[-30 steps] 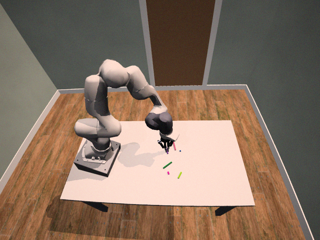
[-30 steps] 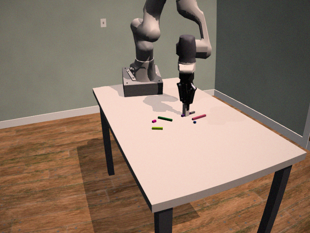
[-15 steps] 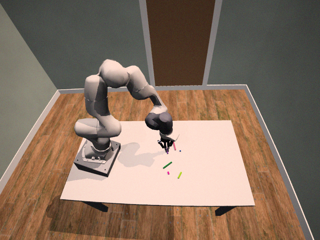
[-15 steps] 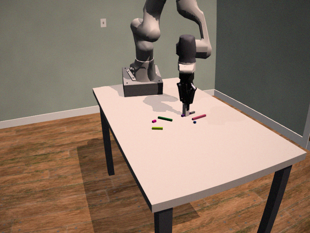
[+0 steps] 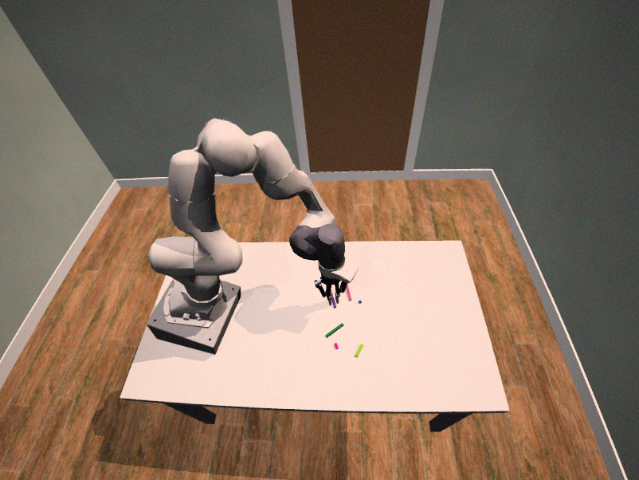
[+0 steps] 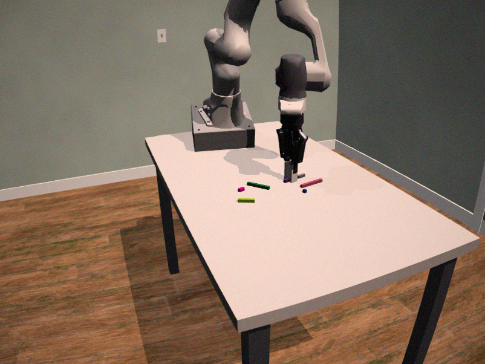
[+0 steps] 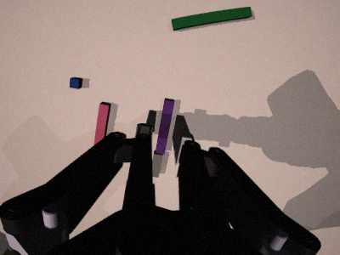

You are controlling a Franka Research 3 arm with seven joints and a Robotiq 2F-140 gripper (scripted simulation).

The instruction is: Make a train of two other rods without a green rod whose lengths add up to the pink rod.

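Now: hand 3 cm above the purple rod. From my hand the other things lie so: blue rod 10 cm ahead, 3 cm below, 2 cm to the right; then pink rod 7 cm ahead, 4 cm to the left, 3 cm below; then grey rod 5 cm to the left, 3 cm below.
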